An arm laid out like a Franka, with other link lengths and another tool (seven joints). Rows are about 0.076 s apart.
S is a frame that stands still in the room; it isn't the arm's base.
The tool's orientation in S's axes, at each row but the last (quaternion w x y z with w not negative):
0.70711, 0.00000, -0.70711, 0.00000
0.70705, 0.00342, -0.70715, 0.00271
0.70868, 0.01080, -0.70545, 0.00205
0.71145, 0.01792, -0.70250, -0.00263
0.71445, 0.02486, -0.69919, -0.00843
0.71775, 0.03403, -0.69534, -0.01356
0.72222, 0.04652, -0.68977, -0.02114
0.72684, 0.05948, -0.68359, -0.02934
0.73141, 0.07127, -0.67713, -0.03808
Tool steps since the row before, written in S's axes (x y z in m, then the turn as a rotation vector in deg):
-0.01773, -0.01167, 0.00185, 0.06, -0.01, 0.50
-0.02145, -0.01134, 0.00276, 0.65, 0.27, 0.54
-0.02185, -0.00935, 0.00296, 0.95, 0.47, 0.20
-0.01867, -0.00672, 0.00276, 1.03, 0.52, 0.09
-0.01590, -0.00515, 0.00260, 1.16, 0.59, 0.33
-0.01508, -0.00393, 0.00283, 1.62, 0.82, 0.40
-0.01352, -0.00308, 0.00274, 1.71, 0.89, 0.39
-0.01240, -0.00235, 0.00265, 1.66, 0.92, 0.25
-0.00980, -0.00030, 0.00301, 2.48, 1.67, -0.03
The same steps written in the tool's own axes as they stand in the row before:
0.00185, -0.01167, 0.01773, 0.50, -0.01, -0.06
0.00277, -0.01115, 0.02155, 0.54, 0.26, -0.65
0.00297, -0.00891, 0.02203, 0.20, 0.46, -0.96
0.00271, -0.00623, 0.01884, 0.09, 0.50, -1.04
0.00249, -0.00466, 0.01607, 0.33, 0.58, -1.17
0.00259, -0.00331, 0.01527, 0.40, 0.80, -1.63
0.00237, -0.00235, 0.01374, 0.38, 0.87, -1.72
0.00213, -0.00151, 0.01263, 0.24, 0.88, -1.68
0.00223, 0.00057, 0.01000, -0.09, 1.54, -2.56

